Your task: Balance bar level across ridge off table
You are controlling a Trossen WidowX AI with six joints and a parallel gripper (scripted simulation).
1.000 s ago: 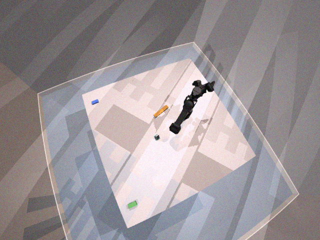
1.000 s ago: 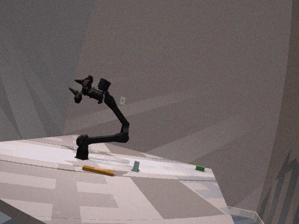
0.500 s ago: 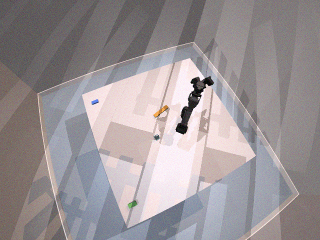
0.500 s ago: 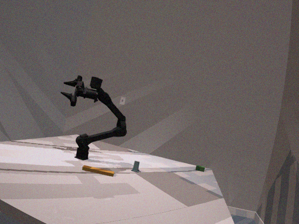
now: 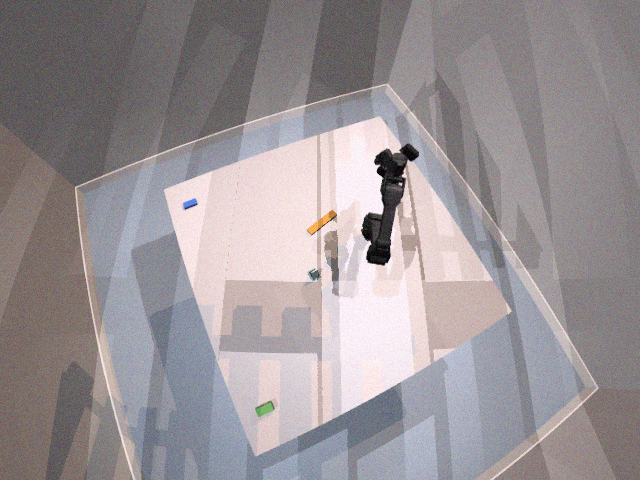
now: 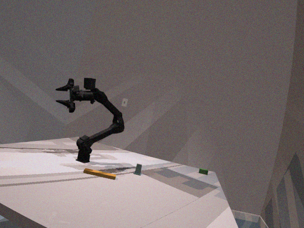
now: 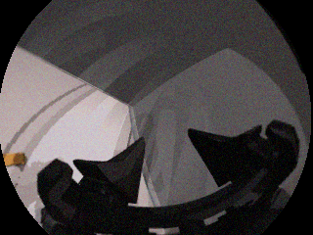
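The orange bar lies 34 cm below my gripper tip, 34 cm ahead of it and 2 cm to the left of it. Also, from my gripper tip: blue block: 90 cm ahead, 34 cm to the right, 34 cm below; green block: 90 cm ahead, 66 cm to the left, 34 cm below.
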